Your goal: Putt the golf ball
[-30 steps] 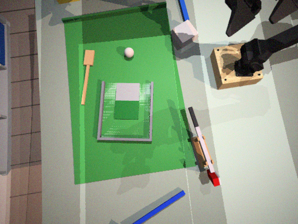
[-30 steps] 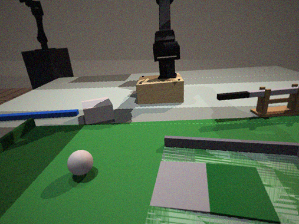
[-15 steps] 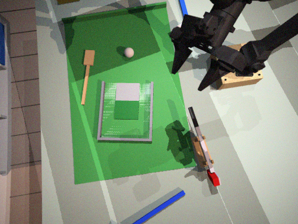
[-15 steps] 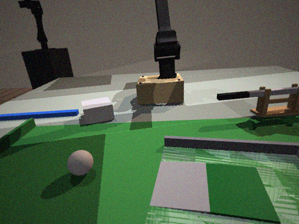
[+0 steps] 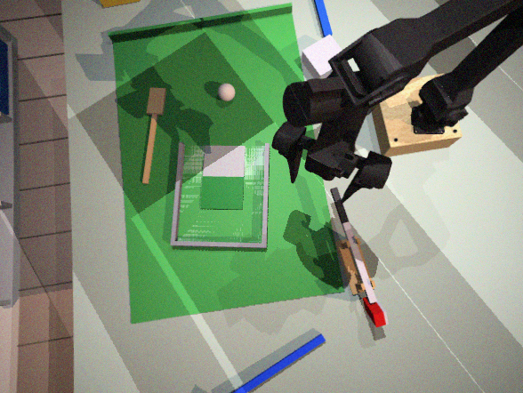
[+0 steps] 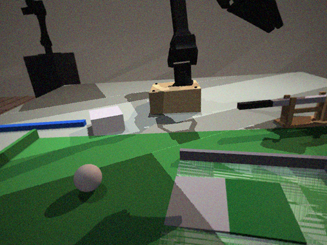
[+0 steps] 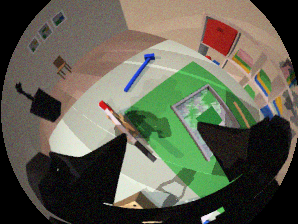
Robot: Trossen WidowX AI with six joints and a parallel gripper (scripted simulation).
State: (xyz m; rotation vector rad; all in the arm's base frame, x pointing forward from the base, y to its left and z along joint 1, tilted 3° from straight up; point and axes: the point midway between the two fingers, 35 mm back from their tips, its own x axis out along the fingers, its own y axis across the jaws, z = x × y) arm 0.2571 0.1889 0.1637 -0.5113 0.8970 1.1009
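My gripper tip is now 170 mm above the red putter, 100 mm to the right of it and 100 mm past it. Round my gripper tip: small wooden rack 190 mm below, 120 mm to the left, 100 mm behind; wooden paddle 390 mm ahead, 220 mm to the right, 220 mm below; white golf ball 300 mm to the right, 200 mm below, 200 mm ahead.
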